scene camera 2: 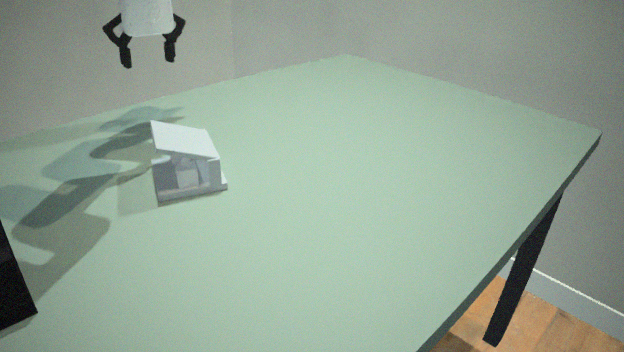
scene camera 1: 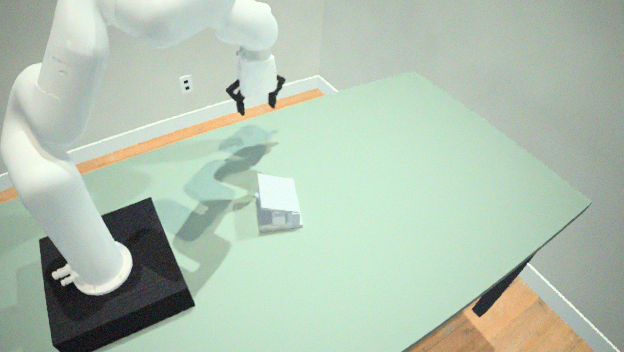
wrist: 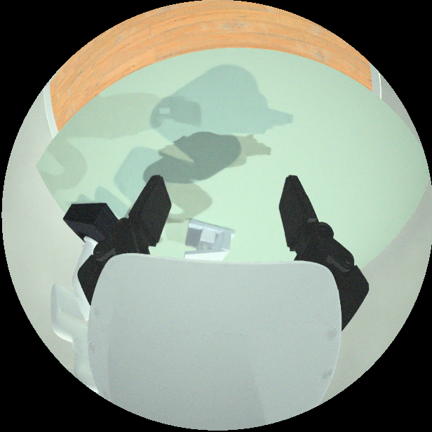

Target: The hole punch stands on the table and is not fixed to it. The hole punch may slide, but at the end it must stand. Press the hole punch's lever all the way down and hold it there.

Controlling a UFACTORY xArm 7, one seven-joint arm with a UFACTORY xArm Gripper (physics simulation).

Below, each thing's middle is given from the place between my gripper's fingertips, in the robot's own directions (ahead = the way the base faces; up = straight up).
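Labels:
The pale grey hole punch [scene camera 2: 172,182] is 8 cm below my hand, 26 cm to the right of it and 9 cm behind it. As for the broad flat lever [scene camera 2: 169,139], my hand is 6 cm above it, 26 cm to the left of it and 9 cm past it.

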